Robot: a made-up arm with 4 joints. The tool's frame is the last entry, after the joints. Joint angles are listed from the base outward. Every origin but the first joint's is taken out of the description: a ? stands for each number. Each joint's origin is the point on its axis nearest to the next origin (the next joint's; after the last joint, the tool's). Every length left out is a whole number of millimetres.
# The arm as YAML. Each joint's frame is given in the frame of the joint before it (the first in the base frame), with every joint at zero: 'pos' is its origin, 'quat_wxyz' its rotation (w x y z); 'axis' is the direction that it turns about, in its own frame. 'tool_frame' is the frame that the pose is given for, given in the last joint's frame.
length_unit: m
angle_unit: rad
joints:
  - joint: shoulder
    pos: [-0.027, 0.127, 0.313]
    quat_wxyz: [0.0, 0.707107, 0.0, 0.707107]
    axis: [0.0, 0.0, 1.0]
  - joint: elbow
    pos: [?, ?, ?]
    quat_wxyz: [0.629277, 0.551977, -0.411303, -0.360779]
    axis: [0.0, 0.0, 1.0]
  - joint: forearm
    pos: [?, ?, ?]
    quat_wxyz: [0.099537, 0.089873, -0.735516, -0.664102]
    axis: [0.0, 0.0, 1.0]
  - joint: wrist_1
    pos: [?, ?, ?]
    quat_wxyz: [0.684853, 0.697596, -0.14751, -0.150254]
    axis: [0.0, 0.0, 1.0]
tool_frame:
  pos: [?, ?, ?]
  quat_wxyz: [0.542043, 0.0, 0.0, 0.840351]
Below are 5 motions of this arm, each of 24 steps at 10 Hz.
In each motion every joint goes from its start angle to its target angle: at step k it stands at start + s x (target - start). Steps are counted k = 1, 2, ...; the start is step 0. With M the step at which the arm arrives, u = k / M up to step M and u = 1 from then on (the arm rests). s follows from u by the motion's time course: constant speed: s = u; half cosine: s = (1 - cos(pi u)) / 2; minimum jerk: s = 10 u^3 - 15 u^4 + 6 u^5.
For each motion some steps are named. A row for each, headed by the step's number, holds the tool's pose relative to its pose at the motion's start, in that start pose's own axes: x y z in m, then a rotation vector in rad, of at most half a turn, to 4 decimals.
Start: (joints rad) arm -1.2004 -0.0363 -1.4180 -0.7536
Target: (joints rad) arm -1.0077 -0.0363 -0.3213 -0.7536
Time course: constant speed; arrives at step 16
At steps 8, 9, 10, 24:
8: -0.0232 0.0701 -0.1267 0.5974 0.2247 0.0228
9: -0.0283 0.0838 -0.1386 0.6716 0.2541 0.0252
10: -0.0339 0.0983 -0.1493 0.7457 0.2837 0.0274
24: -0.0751 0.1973 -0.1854 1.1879 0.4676 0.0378

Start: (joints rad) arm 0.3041 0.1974 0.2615 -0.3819
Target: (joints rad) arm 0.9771 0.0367 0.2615 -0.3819
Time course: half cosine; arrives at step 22
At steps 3, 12, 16, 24:
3: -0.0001 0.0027 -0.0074 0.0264 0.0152 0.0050
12: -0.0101 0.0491 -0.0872 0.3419 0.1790 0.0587
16: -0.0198 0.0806 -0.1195 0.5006 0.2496 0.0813
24: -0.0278 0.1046 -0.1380 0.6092 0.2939 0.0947

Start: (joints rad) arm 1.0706 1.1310 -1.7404 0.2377
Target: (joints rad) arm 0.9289 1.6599 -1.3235 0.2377
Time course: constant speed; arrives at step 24
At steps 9, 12, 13, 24:
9: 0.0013 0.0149 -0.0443 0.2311 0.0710 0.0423
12: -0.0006 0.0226 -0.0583 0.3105 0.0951 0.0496
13: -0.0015 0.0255 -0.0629 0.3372 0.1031 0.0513
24: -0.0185 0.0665 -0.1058 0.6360 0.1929 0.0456

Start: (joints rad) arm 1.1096 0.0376 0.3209 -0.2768
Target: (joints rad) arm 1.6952 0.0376 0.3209 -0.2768
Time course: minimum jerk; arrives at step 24
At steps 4, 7, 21, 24:
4: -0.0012 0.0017 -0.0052 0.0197 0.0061 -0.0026
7: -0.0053 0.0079 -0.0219 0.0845 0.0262 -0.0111
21: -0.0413 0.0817 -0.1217 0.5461 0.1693 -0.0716
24: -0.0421 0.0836 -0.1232 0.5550 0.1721 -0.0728

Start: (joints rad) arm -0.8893 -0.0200 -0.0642 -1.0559
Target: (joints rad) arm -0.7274 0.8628 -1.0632 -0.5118
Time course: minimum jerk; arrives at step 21
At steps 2, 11, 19, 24:
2: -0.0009 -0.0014 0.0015 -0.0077 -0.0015 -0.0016
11: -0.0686 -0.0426 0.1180 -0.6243 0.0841 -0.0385
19: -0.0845 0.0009 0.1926 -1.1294 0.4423 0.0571
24: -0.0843 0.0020 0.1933 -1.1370 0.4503 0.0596

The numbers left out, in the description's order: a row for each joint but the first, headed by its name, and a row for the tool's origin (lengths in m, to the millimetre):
elbow: -0.032 -0.021 0.0
forearm: -0.044 0.043 0.0
wrist_1: 0.203 -0.046 0.0
tool: 0.011 0.031 0.0

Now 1 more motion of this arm.
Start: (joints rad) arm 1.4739 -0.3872 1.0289 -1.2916
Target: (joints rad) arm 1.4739 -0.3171 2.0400 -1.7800
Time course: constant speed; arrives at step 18
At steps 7, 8, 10, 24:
7: -0.0328 0.0134 -0.0858 0.2379 0.3108 -0.2125
8: -0.0394 0.0174 -0.0966 0.2677 0.3587 -0.2414
10: -0.0536 0.0269 -0.1169 0.3240 0.4571 -0.2976
24: -0.1222 0.0810 -0.1745 0.5036 0.8832 -0.4936

